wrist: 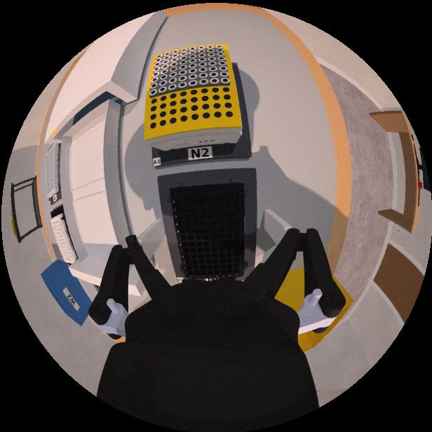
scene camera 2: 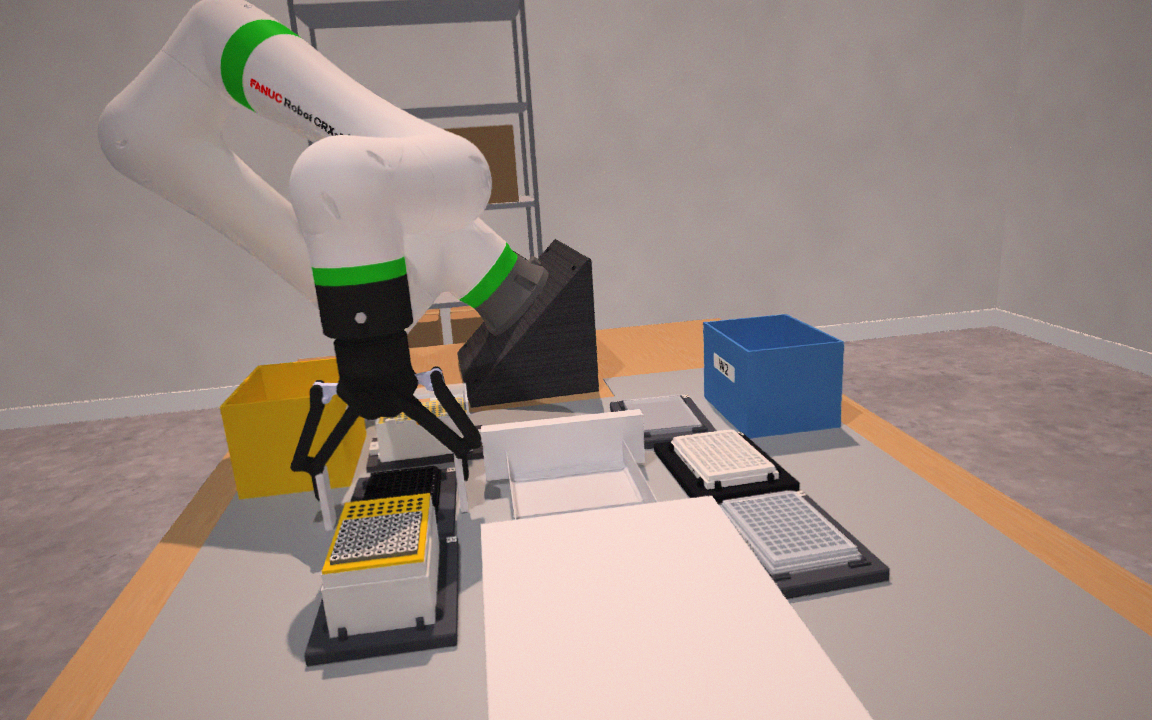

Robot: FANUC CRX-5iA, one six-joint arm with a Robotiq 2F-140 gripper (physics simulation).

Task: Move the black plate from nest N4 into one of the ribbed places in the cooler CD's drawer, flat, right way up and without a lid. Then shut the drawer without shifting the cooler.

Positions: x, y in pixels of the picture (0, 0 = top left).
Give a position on a black plate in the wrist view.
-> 209, 219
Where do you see a white cooler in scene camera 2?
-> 664, 603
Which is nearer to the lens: the lid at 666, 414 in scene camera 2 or the pale plate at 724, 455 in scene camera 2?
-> The pale plate.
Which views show the black plate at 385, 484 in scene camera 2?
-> The wrist view and scene camera 2: all of them.
